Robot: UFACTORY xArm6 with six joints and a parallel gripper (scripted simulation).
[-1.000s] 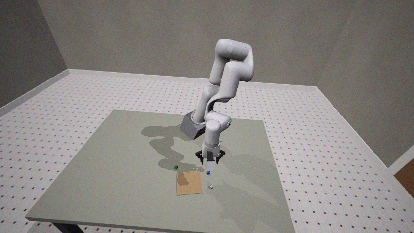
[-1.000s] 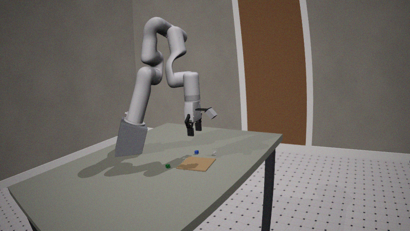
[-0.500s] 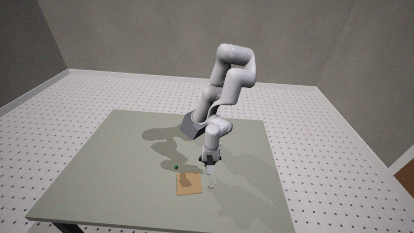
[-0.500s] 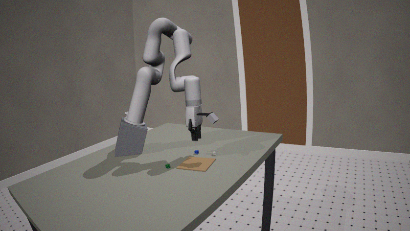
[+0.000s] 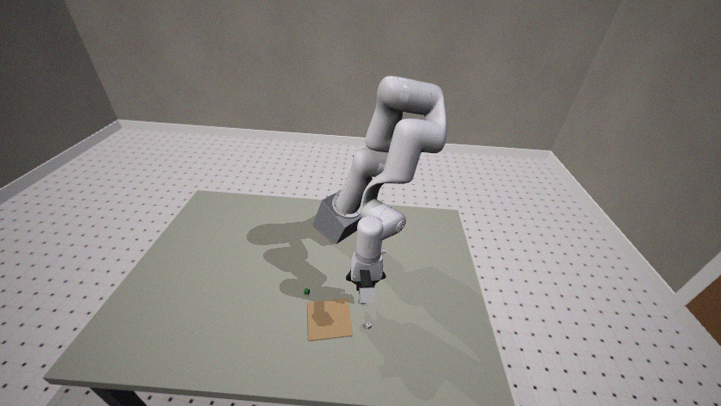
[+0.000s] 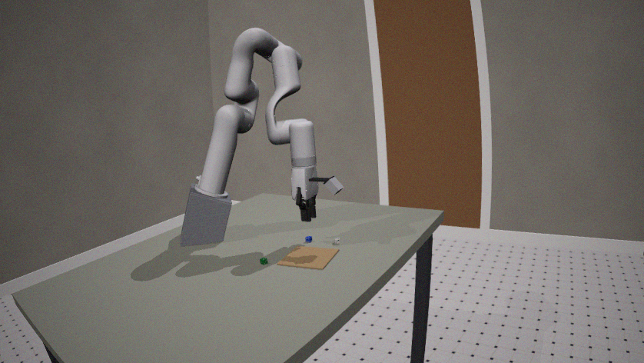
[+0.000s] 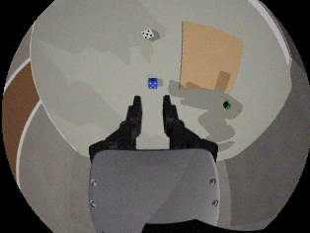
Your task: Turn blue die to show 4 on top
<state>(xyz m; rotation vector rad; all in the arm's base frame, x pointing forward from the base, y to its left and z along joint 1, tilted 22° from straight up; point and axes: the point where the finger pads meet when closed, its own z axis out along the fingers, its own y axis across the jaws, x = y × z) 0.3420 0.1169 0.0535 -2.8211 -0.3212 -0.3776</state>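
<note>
Right now my hand is 90 mm above the blue die and 10 mm past it. The rest, counted from my hand: white die: 90 mm below, 80 mm ahead, 30 mm to the left; tan mat: 100 mm to the right, 90 mm below, 80 mm ahead; green die: 210 mm to the right, 90 mm below, 10 mm behind.
</note>
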